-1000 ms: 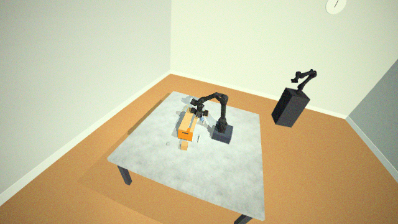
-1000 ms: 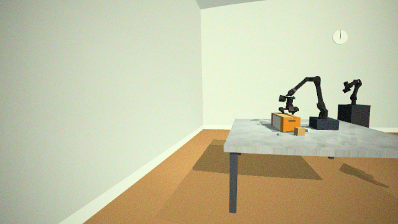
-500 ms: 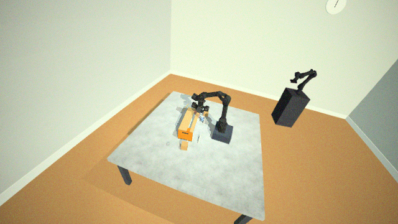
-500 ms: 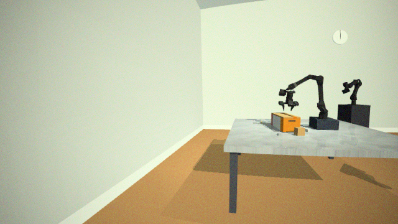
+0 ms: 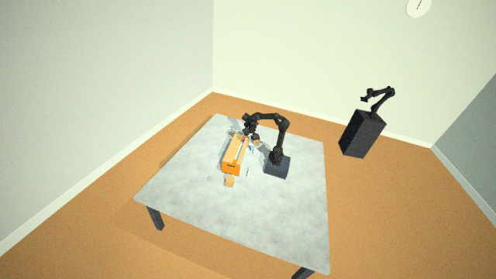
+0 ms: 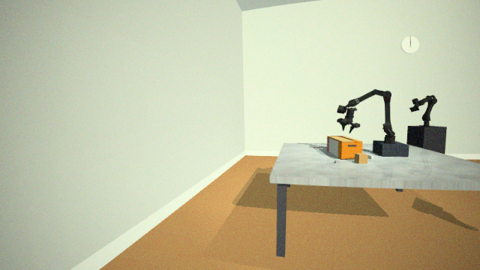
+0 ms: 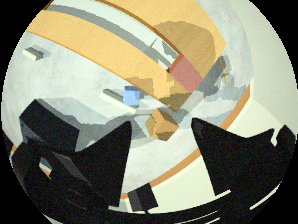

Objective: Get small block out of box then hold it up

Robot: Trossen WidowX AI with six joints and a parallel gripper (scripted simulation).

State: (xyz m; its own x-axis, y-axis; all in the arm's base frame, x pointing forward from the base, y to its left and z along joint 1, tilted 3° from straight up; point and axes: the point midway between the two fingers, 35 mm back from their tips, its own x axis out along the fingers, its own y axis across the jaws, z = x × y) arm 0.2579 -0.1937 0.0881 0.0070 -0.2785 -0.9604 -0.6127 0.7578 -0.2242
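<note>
The light-blue block lies 30 mm behind my gripper tip, 10 mm to the right of it and 150 mm below it. The rest, counted from my gripper tip: grey metal piece 240 mm ahead, 440 mm to the left, 160 mm below; box 50 mm ahead, 150 mm to the left, 100 mm below; thin stick 210 mm ahead, 200 mm to the right, 160 mm below.
</note>
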